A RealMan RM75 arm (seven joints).
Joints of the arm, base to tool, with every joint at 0 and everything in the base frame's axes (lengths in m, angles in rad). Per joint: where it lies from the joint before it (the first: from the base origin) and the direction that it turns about. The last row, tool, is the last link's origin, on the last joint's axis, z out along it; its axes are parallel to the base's.
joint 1: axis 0 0 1 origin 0 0 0.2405
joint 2: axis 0 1 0 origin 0 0 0
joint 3: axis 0 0 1 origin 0 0 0.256
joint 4: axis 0 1 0 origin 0 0 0
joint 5: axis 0 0 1 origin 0 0 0.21
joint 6: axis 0 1 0 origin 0 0 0
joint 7: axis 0 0 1 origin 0 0 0.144
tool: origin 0 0 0
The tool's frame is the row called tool.
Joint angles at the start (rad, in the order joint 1, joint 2, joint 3, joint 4, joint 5, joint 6, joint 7):
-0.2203, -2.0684, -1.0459, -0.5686, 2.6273, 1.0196, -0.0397
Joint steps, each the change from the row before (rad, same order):
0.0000, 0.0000, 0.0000, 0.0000, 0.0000, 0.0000, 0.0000
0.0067, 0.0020, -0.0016, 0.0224, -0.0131, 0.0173, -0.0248
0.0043, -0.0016, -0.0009, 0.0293, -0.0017, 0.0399, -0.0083
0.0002, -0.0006, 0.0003, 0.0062, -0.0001, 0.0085, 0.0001
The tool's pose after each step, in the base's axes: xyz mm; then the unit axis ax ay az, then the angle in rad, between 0 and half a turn. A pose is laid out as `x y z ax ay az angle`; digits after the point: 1 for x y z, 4 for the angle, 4 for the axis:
-291.2 312.3 -30.5 -0.8757 -0.2597 -0.4071 1.8959
-299.6 308.4 -27.3 -0.8688 -0.2766 -0.4106 1.8853
-304.8 303.5 -24.5 -0.8668 -0.2751 -0.4160 1.8710
-305.5 302.6 -24.1 -0.8669 -0.2735 -0.4168 1.8683

